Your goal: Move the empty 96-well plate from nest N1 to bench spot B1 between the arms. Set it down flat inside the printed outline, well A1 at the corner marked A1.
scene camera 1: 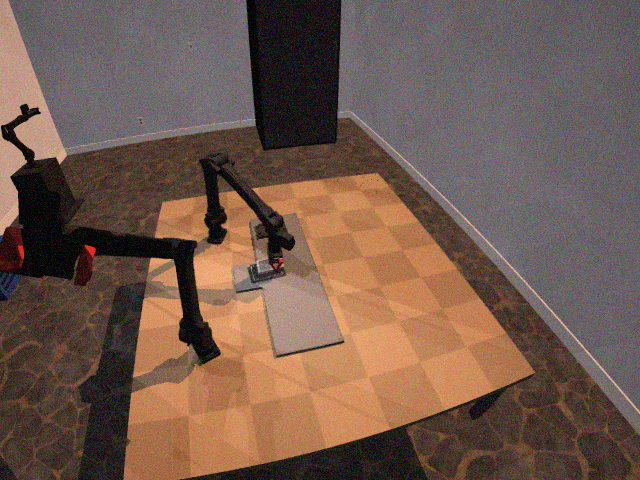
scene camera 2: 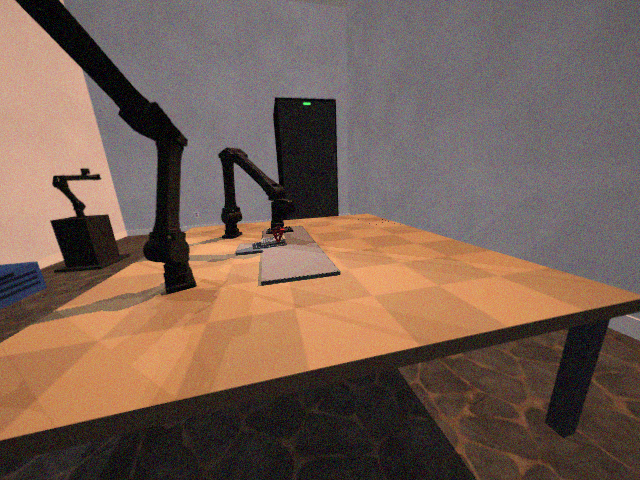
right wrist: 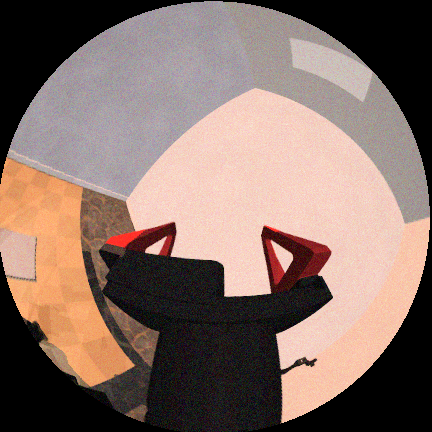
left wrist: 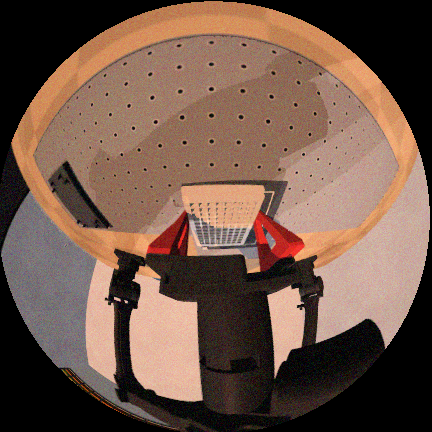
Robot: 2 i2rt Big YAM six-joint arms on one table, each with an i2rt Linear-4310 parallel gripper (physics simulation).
Labels:
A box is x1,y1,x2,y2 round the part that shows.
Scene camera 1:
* right gripper: [0,227,95,285]
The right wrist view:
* right gripper: [98,221,332,431]
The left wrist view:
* left gripper: [144,209,303,369]
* well plate: [181,184,263,245], gripped by the left gripper

